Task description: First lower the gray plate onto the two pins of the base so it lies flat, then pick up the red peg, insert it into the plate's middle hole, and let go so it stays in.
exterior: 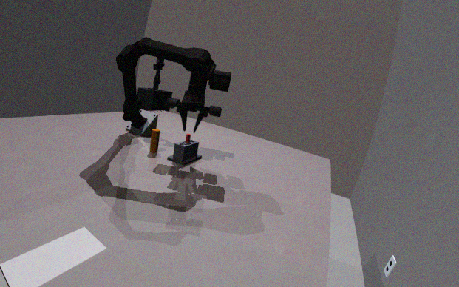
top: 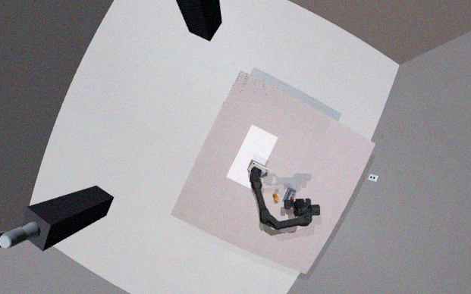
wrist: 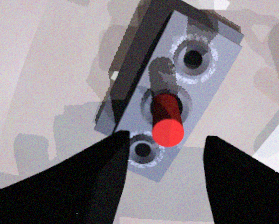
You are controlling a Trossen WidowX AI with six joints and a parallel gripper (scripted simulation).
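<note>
The red peg is 50 mm below my gripper tip. The rest, counted from my gripper tip: orange cylinder (110 mm behind, 50 mm to the right, 60 mm below); then base (90 mm below); then gray plate (50 mm below).
</note>
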